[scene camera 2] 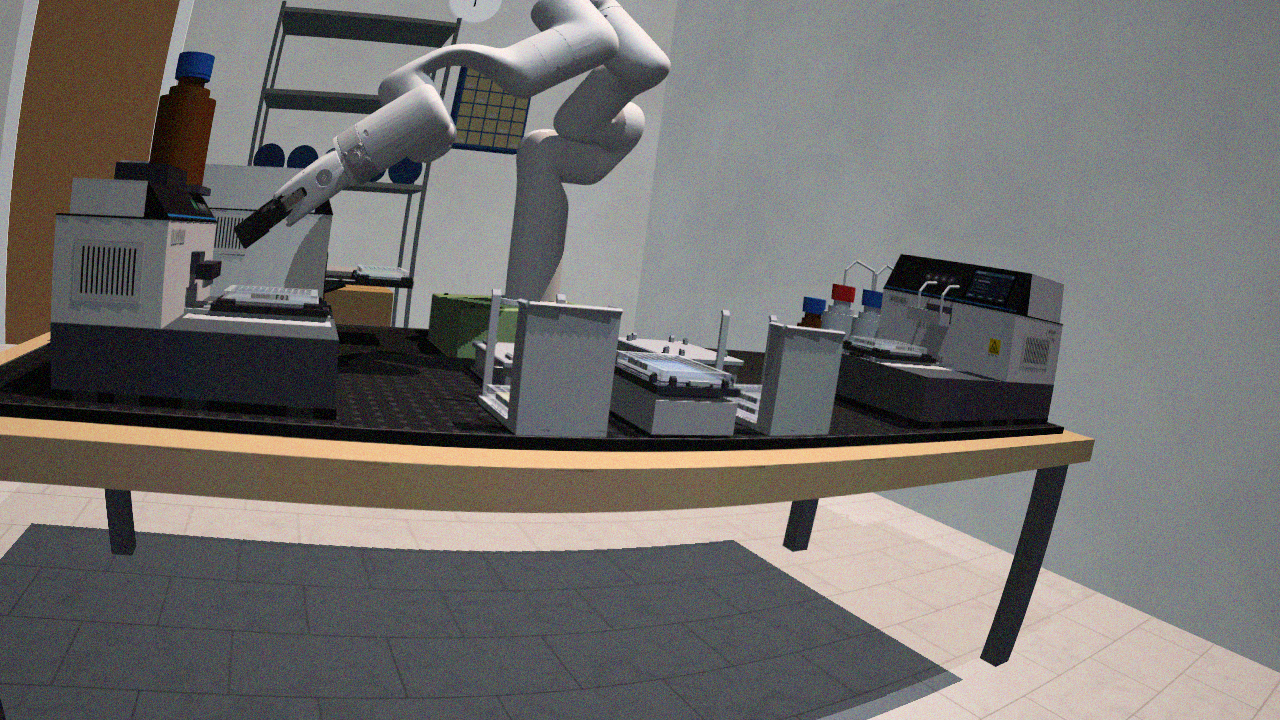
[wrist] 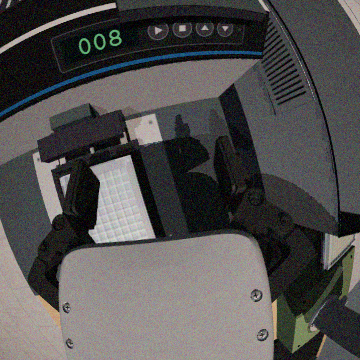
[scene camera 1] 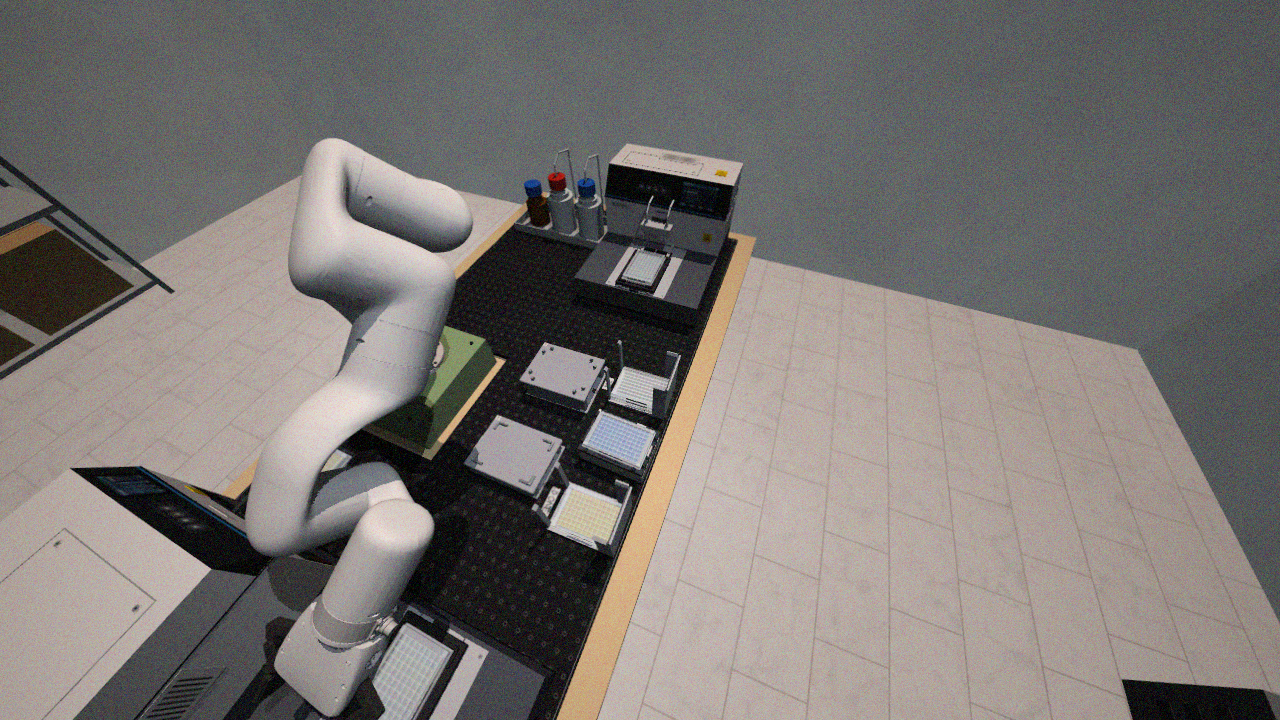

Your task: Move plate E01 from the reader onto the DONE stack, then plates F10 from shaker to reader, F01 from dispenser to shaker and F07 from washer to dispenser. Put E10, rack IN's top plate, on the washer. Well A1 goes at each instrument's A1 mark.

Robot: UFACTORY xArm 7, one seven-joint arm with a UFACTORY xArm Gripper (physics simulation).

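Frame: origin at the arm's base, x left, y ahead, z down, level; metres.
Seen in the pictures: gripper, fingertip midpoint: (scene camera 2: 248, 230) (wrist: 150, 159) (scene camera 1: 297, 719); arm's base, origin of the base link: (wrist: 322, 312).
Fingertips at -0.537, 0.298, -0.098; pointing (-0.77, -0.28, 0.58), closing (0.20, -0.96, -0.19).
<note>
Offsets run from my fingertips to a thing's top centre, as dx, dy, dz. "spot": to the spot under its first point.
My gripper (scene camera 2: 245, 234) (wrist: 150, 159) is open and empty, tilted above the dispenser (scene camera 2: 111, 268). A clear plate {+0.043, +0.061, +0.068} (scene camera 1: 411, 667) (scene camera 2: 268, 296) (wrist: 120, 200), marked F01 in scene camera 2, lies in the dispenser's nest below the fingers. A plate {+0.253, -0.302, +0.053} (scene camera 2: 383, 272) (wrist: 340, 250) sits on the reader's extended tray, mostly hidden by the arm in scene camera 1. A blue plate {+0.502, +0.217, +0.105} (scene camera 1: 619, 439) (scene camera 2: 675, 368) lies on the shaker {spot: +0.471, +0.285, +0.149} (scene camera 2: 675, 414). A plate {+0.993, +0.115, +0.069} (scene camera 1: 646, 266) (scene camera 2: 881, 346) lies on the washer (scene camera 1: 675, 174) (scene camera 2: 1011, 308). A yellowish plate {+0.352, +0.208, +0.152} (scene camera 1: 586, 516) stands in one upright rack {spot: +0.349, +0.277, +0.106} (scene camera 2: 568, 367); rack labels are unreadable.
The other rack (scene camera 1: 666, 385) (scene camera 2: 805, 380) stands beyond the shaker. Two grey flat-topped blocks {spot: +0.614, +0.039, +0.114} (scene camera 1: 563, 374) {spot: +0.413, +0.023, +0.134} (scene camera 1: 516, 454) stand beside the row. Bottles {+1.244, -0.246, -0.073} (scene camera 1: 562, 210) (scene camera 2: 841, 313) stand by the washer. The green robot base (scene camera 1: 460, 389) (scene camera 2: 460, 326) and a tall amber bottle {spot: -0.118, -0.016, -0.127} (scene camera 2: 183, 129) are near the arm.
</note>
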